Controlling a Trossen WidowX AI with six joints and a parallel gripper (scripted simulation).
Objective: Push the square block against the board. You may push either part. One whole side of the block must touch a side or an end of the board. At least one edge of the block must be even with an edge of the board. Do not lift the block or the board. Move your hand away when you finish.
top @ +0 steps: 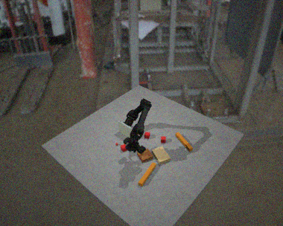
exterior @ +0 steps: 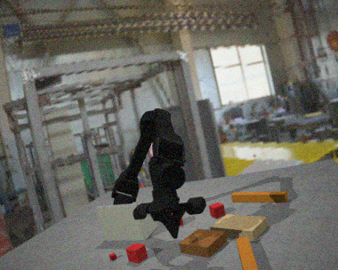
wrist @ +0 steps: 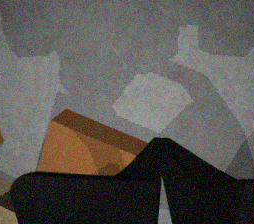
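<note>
Now: the brown block 70 mm to the left of my gripper tip, 50 mm below it and 40 mm ahead of it. The rest, counted from my gripper tip: tan block (170 mm to the left, 130 mm ahead, 50 mm below); red piece (220 mm behind, 60 mm below, 20 mm to the right).
</note>
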